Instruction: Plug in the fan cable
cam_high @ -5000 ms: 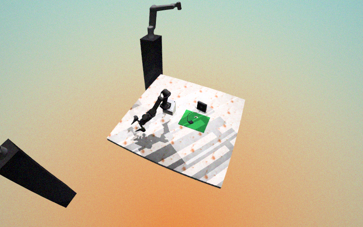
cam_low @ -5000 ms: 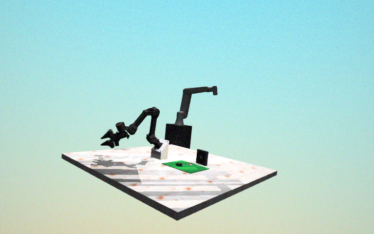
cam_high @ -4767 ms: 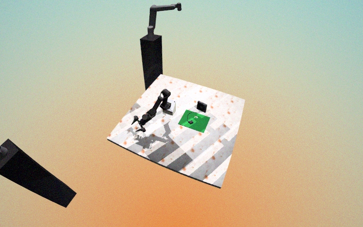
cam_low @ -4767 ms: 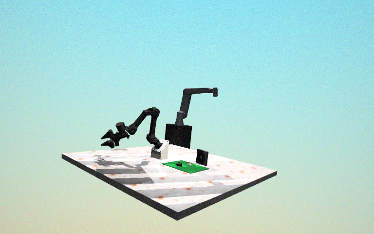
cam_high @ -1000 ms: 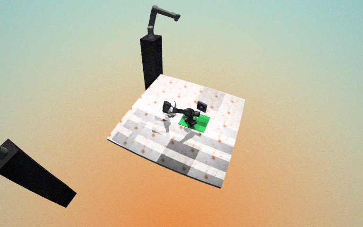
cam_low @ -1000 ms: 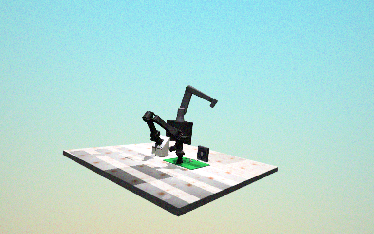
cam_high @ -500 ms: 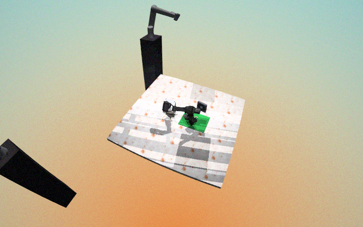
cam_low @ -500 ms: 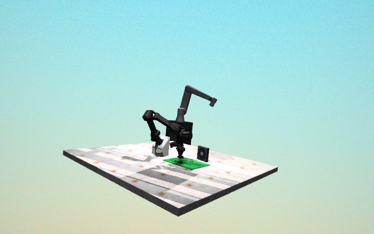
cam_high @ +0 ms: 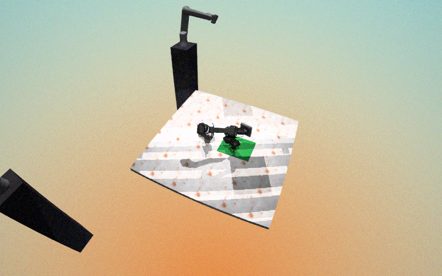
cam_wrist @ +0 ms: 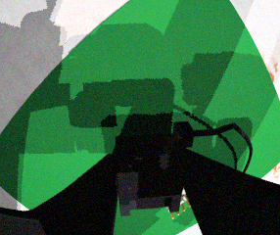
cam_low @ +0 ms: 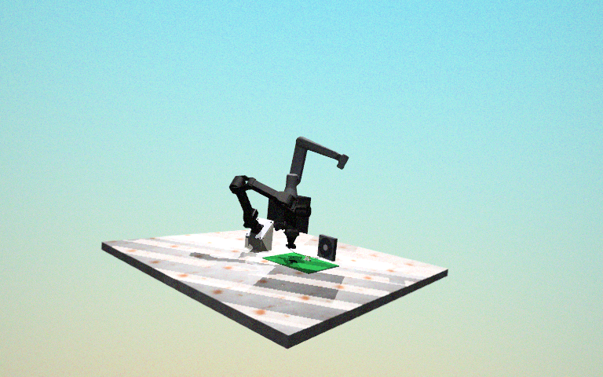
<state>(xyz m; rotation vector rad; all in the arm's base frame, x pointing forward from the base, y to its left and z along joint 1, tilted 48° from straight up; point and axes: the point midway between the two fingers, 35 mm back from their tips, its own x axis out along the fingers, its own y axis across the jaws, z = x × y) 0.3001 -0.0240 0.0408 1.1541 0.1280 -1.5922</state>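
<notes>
The green board is 3 cm ahead of my gripper tip, 5 cm to the left of it and 9 cm below it. Also, from my gripper tip: dark fan plug 1 cm to the left; black fan 4 cm ahead, 23 cm to the left, 2 cm below.
</notes>
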